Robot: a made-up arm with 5 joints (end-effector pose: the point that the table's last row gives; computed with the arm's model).
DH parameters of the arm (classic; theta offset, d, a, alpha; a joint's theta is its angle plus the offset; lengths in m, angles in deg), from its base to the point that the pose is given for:
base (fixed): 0 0 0.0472 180
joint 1: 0 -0.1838 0.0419 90
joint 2: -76.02 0 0.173 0
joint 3: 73.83 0 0.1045 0
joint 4: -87.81 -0.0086 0 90
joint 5: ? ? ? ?
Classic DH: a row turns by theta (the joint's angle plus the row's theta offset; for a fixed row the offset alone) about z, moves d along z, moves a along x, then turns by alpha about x.
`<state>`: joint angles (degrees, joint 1 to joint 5).
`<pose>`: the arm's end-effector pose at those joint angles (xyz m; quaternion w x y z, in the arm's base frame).
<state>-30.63 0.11 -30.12 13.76 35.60</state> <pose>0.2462 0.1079 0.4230 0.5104 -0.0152 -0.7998 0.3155</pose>
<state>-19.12 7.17 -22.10 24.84 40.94</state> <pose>0.2951 0.0768 0.3663 0.6719 -0.1064 -0.6345 0.3669</pose>
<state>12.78 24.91 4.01 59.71 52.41</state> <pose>0.2844 -0.0626 0.2155 0.9487 -0.0062 -0.0102 0.3160</pose>
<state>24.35 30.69 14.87 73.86 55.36</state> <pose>0.2368 -0.0952 0.1863 0.9380 0.1579 0.1988 0.2358</pose>
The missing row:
joint 5: -2.79 -0.056 0 0
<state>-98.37 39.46 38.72 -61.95 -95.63</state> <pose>0.0179 0.2584 0.1698 0.7998 0.5938 0.0876 -0.0003</pose>
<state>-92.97 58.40 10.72 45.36 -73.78</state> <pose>0.0442 0.2247 0.0891 0.9673 -0.2111 0.0193 0.1394</pose>
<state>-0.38 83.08 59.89 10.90 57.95</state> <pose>0.1296 -0.0081 0.0718 0.7509 0.2433 0.4697 0.3954</pose>
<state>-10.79 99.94 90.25 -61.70 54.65</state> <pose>0.1094 0.0031 0.0844 0.8065 0.1156 0.3087 0.4908</pose>
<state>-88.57 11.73 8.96 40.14 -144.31</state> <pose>0.0619 0.2431 0.2576 0.8443 0.2227 0.1176 -0.4731</pose>
